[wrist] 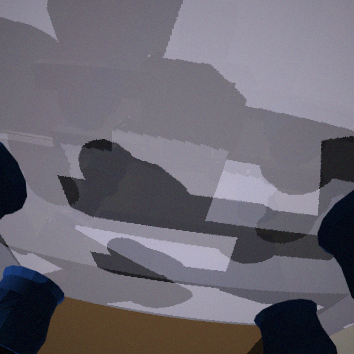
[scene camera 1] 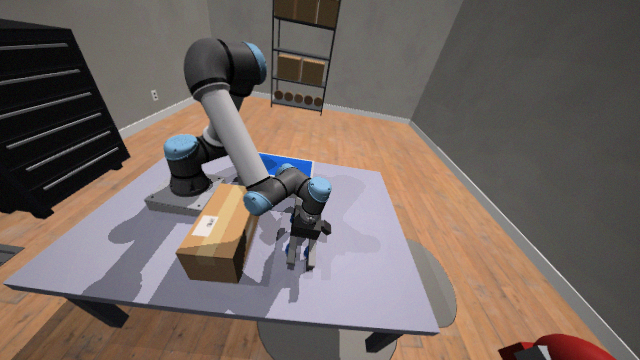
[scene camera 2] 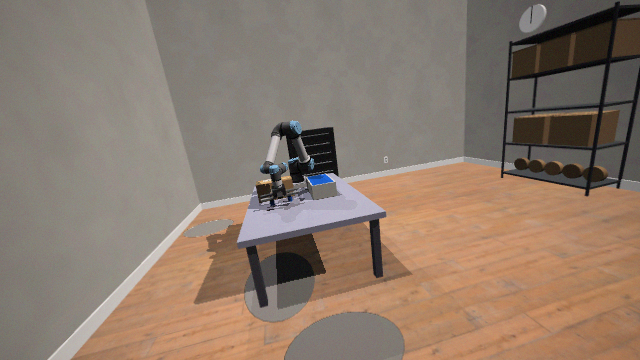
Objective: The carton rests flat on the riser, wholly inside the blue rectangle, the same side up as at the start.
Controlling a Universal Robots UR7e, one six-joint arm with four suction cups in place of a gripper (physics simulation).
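Places are measured from the arm's base along level axes (x ahead, y left, z up), in metres.
Pixels of known places: end effector, tool point: [wrist: 166,269] [scene camera 2: 281,200]; arm's base, origin of the base link: [scene camera 1: 190,185] [scene camera 2: 296,180].
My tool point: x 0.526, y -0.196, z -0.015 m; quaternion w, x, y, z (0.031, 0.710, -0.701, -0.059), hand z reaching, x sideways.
Observation:
For each thing: its middle in the pictures, then the offset to it from my tool point.
- brown carton, body centre: [scene camera 1: 228,228] [scene camera 2: 275,188] dx -0.268, dy -0.030, dz +0.038 m
- riser, body centre: [scene camera 1: 278,174] [scene camera 2: 320,185] dx -0.152, dy +0.360, dz +0.020 m
The brown carton [scene camera 1: 220,220] [scene camera 2: 262,190] [wrist: 150,327] lies on the table beside the arm's base, white label on its top. My gripper [scene camera 1: 298,250] [scene camera 2: 281,200] [wrist: 170,260], four blue suction cups, hangs low over the table on the carton's right in scene camera 1. The cups point down and hold nothing that I can see; whether part of the gripper touches the carton's side is unclear. The riser [scene camera 2: 324,191] is a pale box with the blue rectangle [scene camera 1: 303,168] [scene camera 2: 320,179] on top. The arm partly hides the rectangle in scene camera 1.
The arm's base plate [scene camera 1: 172,203] is bolted to the grey table [scene camera 1: 360,305] [scene camera 2: 345,220], close to the carton. A black drawer cabinet [scene camera 1: 50,107] [scene camera 2: 318,145] stands beyond the base. A shelf rack [scene camera 1: 300,51] [scene camera 2: 604,90] holds boxes farther off.

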